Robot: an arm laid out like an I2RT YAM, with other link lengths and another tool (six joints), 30 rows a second.
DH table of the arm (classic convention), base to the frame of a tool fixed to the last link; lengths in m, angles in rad. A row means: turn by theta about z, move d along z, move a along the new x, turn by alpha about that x. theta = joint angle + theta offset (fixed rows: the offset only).
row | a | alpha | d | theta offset
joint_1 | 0.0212 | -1.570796 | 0.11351 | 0
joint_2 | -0.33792 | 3.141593 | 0 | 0
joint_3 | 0.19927 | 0 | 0 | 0.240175
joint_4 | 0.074 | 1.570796 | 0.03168 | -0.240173
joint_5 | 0 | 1.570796 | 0.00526 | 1.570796
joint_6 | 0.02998 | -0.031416 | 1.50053 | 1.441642
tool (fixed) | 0 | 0 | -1.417 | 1.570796
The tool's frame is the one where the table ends.
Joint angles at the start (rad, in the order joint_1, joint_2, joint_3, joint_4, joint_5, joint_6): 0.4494, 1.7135, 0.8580, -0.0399, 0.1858, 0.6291
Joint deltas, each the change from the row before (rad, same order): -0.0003, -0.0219, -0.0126, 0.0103, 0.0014, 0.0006; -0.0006, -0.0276, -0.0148, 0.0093, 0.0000, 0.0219; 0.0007, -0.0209, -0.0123, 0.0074, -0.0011, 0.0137; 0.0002, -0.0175, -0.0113, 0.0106, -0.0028, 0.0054; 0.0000, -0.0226, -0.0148, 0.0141, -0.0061, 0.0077; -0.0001, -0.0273, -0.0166, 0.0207, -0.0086, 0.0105
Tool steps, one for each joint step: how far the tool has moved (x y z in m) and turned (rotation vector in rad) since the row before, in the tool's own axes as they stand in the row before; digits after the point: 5 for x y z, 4 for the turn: -0.00097, 0.00018, -0.00484, -0.0178, 0.0078, 0.0039; -0.00064, -0.00093, -0.00616, -0.0199, 0.0102, 0.0258; -0.00034, -0.00099, -0.00458, -0.0134, 0.0093, 0.0157; -0.00024, -0.00035, -0.00354, -0.0129, 0.0110, 0.0079; -0.00017, -0.00058, -0.00447, -0.0156, 0.0164, 0.0111; 0.00048, 0.00003, -0.00514, -0.0223, 0.0235, 0.0153
